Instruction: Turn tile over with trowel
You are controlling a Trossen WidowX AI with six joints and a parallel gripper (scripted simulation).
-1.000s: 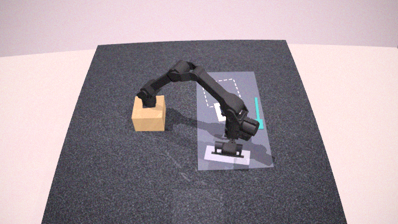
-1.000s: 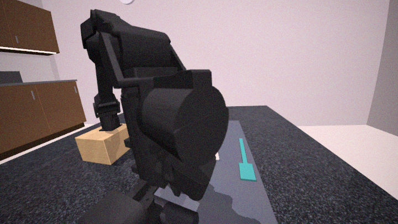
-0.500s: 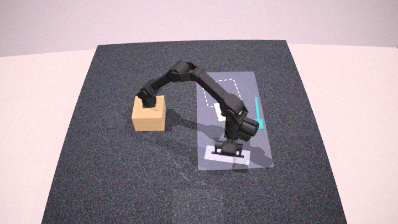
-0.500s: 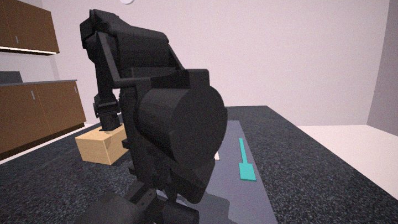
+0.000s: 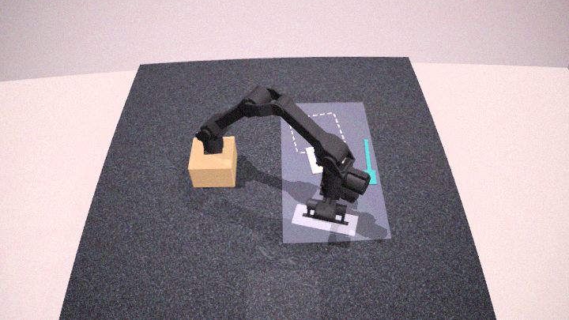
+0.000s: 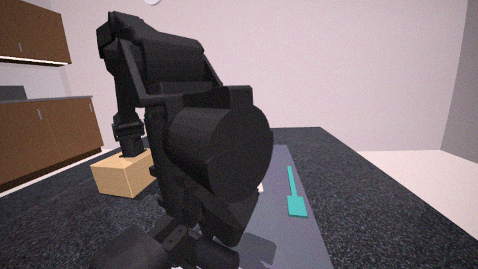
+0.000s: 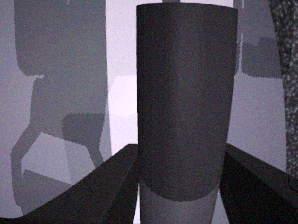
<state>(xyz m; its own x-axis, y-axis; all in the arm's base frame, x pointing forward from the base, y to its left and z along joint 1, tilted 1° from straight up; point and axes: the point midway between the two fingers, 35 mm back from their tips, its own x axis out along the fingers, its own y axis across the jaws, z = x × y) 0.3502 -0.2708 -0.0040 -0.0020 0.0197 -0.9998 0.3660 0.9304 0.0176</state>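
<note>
The grey mat lies 240 mm to the left of my gripper tip, 90 mm below it and 50 mm ahead of it. From my gripper tip the other things lie so: teal trowel (200 mm to the left, 180 mm ahead, 60 mm below); tile (260 mm to the left, 60 mm below, 40 mm ahead).
</note>
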